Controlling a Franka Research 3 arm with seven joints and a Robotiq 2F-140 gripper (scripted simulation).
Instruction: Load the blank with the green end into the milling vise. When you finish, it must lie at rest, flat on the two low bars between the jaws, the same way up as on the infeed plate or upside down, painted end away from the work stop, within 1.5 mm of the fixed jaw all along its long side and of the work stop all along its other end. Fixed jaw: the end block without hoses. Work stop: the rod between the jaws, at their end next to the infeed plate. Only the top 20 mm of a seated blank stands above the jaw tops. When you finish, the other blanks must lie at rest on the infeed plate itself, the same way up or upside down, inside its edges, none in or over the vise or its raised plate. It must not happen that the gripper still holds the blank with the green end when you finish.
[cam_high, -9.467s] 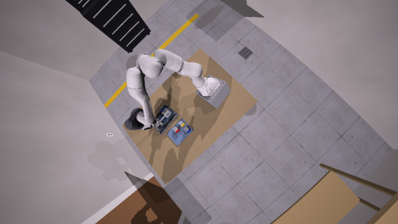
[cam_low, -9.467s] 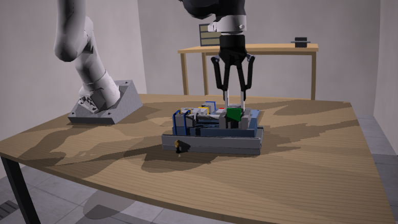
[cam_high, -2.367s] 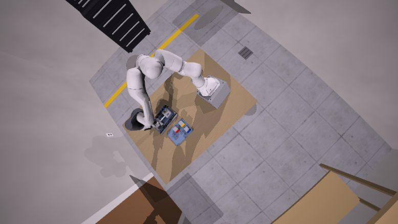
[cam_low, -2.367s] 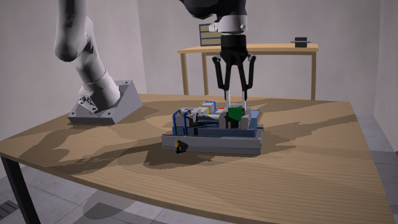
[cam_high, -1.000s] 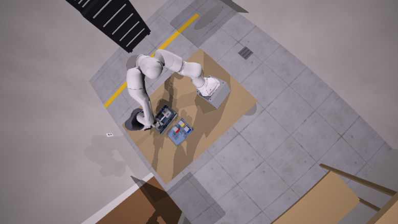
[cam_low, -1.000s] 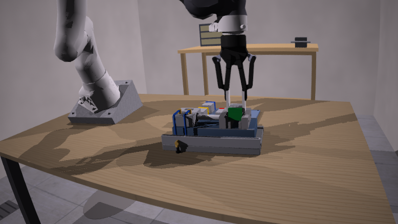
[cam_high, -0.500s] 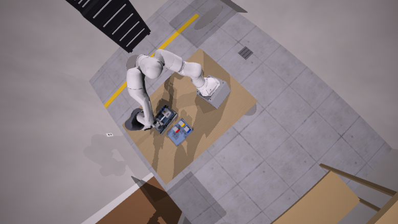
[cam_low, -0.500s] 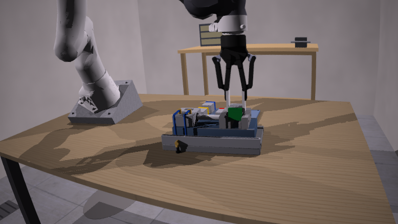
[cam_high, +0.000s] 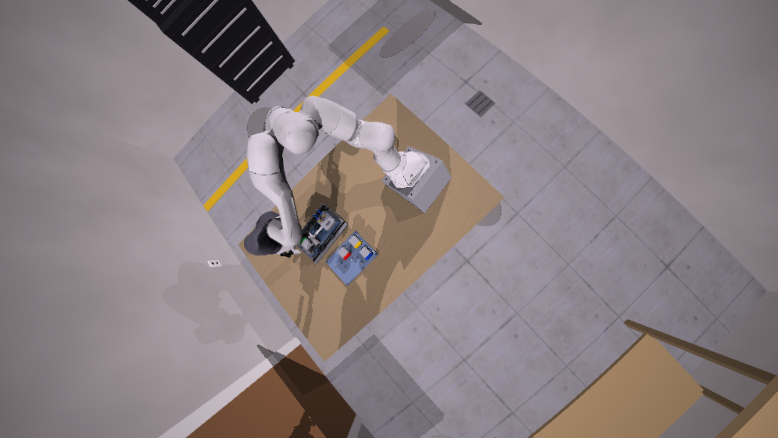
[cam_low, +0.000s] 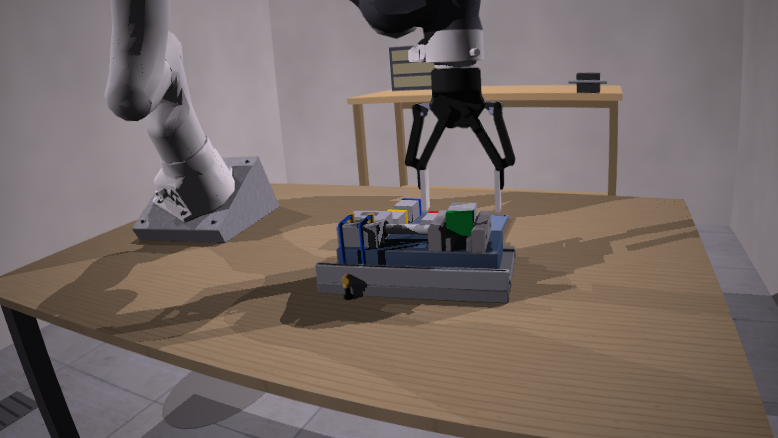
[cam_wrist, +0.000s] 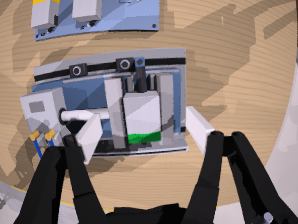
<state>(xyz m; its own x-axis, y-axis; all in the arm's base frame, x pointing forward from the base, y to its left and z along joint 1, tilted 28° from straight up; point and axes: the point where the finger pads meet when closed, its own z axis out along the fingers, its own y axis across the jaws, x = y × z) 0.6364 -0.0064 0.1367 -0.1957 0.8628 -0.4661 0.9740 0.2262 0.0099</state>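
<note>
Now: the green-ended blank 4 cm below my hand. The rest, counted from my hand: work stop rod 5 cm to the left, 4 cm below, 1 cm behind; then fixed jaw 6 cm below, 3 cm ahead, 1 cm to the left; then milling vise 9 cm below, 7 cm behind, 1 cm to the right.
</note>
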